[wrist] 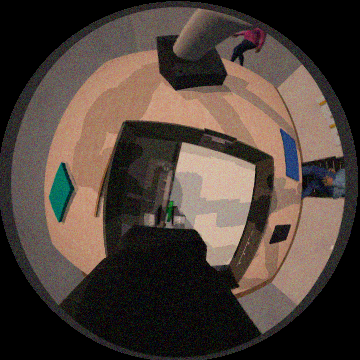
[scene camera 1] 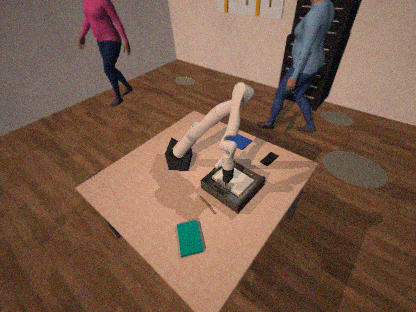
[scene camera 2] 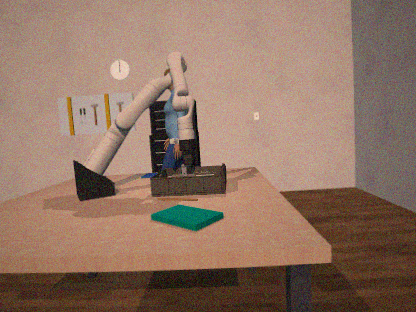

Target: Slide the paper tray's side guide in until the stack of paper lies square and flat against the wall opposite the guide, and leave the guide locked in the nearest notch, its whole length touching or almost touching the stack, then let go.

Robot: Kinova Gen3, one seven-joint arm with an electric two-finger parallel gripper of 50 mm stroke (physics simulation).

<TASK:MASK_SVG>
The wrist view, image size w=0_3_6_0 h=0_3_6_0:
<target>my gripper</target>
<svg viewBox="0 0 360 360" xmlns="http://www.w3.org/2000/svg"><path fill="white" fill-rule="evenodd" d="M58 304L70 317L95 335L126 349L151 355L169 357L205 355L235 347L262 334L242 308L220 273L206 261L205 242L197 230L184 228L185 216L179 213L176 205L173 205L171 213L171 225L173 225L173 228L156 227L159 224L161 204L156 204L150 212L144 213L144 225L132 225L119 238L117 251L104 257L66 298Z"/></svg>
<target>white paper stack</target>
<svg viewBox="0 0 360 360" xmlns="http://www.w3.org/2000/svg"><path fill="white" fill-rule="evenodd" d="M166 212L164 223L166 223L165 228L173 228L173 225L171 225L171 218L169 222L166 221L168 214ZM182 142L168 207L172 200L173 205L177 206L179 213L185 216L184 228L197 230L206 244L206 261L209 265L229 264L248 215L253 191L255 165L216 150Z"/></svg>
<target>green book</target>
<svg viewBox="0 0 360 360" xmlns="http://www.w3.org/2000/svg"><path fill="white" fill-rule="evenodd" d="M64 162L59 164L48 197L58 222L62 221L66 205L74 189Z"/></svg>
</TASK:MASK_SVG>
